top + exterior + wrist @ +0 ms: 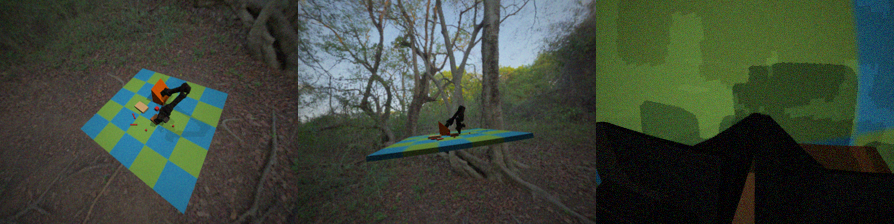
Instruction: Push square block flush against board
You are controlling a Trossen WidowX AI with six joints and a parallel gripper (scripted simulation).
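Right now the square block is 20 mm ahead of my gripper tip, 70 mm to the right of it and 10 mm above it. From my gripper tip the other things lie so: board (320 mm to the right, 10 mm above); then small red cube (90 mm behind, 150 mm to the right, 10 mm above).
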